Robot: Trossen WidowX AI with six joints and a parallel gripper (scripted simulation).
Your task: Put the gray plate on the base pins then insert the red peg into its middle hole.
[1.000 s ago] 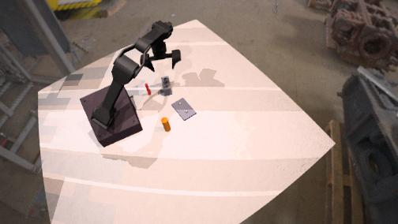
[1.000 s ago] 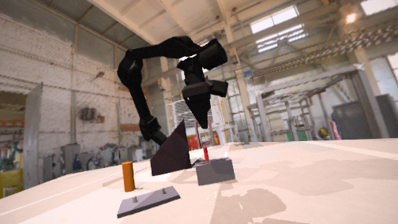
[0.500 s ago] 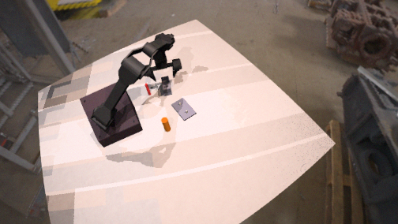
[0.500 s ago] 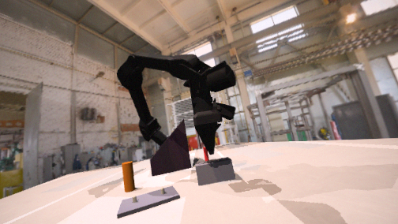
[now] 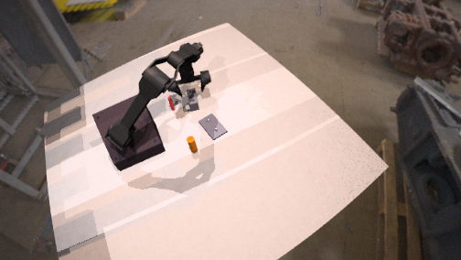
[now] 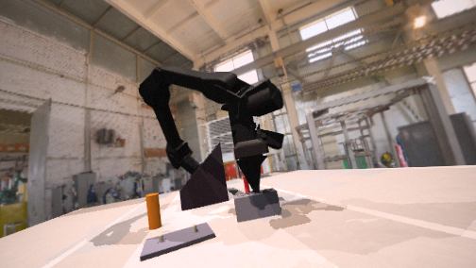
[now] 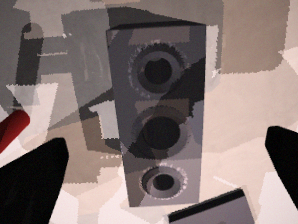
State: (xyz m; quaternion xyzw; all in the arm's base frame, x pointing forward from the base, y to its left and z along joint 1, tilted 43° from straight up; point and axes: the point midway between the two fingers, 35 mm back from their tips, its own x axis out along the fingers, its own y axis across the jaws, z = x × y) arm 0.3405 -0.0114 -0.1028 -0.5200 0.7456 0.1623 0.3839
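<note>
The gray plate lies 2 cm below my gripper tip. Also, from my gripper tip: red peg 10 cm behind, 3 cm to the left, 2 cm below; orange cylinder 13 cm behind, 22 cm to the right, 2 cm below; base 1 cm behind, 17 cm to the right, 5 cm below.
</note>
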